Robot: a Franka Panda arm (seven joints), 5 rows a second.
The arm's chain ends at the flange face. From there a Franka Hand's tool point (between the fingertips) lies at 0.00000 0.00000 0.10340 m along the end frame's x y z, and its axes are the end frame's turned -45 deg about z.
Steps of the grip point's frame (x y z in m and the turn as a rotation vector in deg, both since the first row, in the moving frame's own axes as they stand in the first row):
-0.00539 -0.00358 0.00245 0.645 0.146 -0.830
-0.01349 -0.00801 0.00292 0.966 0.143 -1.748
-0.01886 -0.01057 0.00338 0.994 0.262 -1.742
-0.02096 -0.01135 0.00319 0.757 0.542 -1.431
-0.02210 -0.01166 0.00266 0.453 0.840 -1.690
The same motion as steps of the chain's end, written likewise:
-0.00570 0.00228 0.00246 0.559 -0.353 -0.830
-0.01413 0.00527 0.00294 0.784 -0.582 -1.748
-0.01985 0.00745 0.00340 0.888 -0.518 -1.742
-0.02255 0.00845 0.00320 0.919 -0.152 -1.431
-0.02434 0.00904 0.00267 0.914 0.274 -1.690

